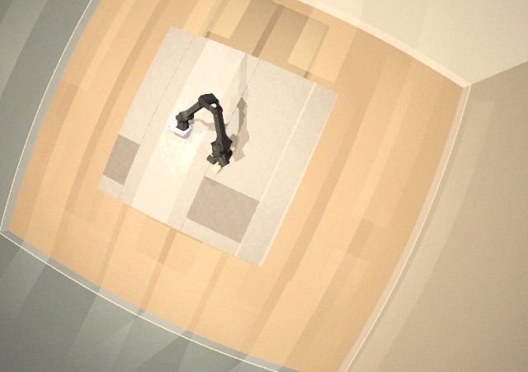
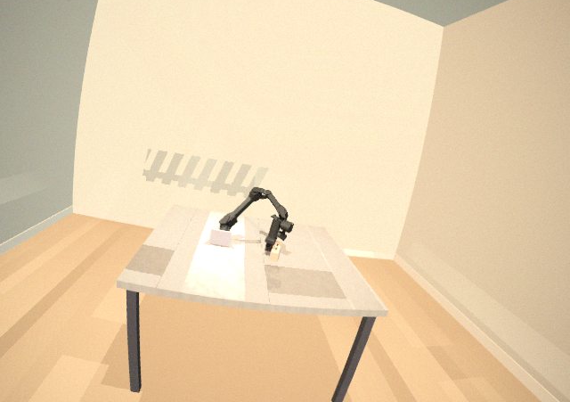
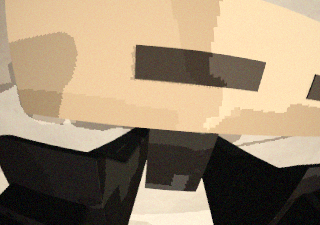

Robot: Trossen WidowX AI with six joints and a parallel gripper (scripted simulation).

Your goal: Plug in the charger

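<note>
Right now the two-prong charger is 20 mm ahead of my gripper tip and 10 mm above it.
</note>
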